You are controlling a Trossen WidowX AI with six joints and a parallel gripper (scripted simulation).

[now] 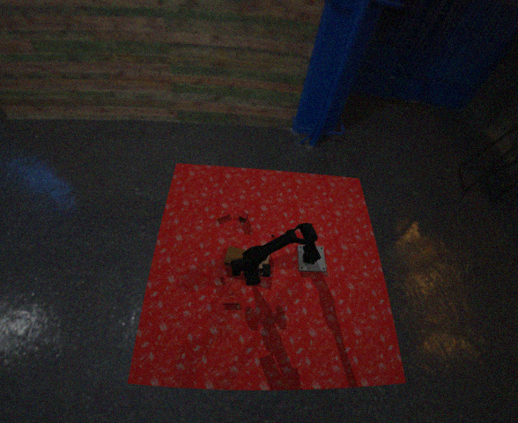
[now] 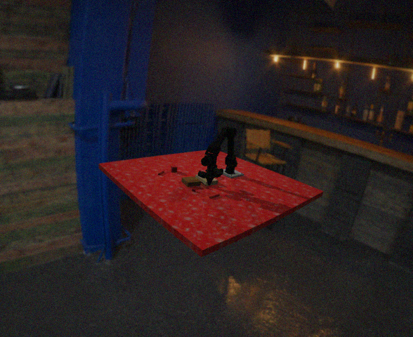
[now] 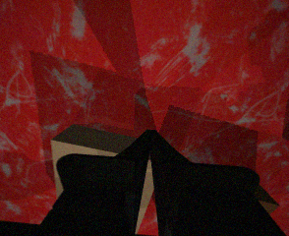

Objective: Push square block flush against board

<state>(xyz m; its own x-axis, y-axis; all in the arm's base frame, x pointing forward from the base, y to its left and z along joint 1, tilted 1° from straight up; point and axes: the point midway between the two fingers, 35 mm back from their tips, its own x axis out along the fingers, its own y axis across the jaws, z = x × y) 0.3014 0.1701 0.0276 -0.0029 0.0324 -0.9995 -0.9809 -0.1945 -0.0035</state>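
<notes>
My gripper tip is now 90 mm to the left of the tan board and 30 mm past it. Also, from my gripper tip: brown square block (100 mm ahead, 80 mm to the right).
</notes>
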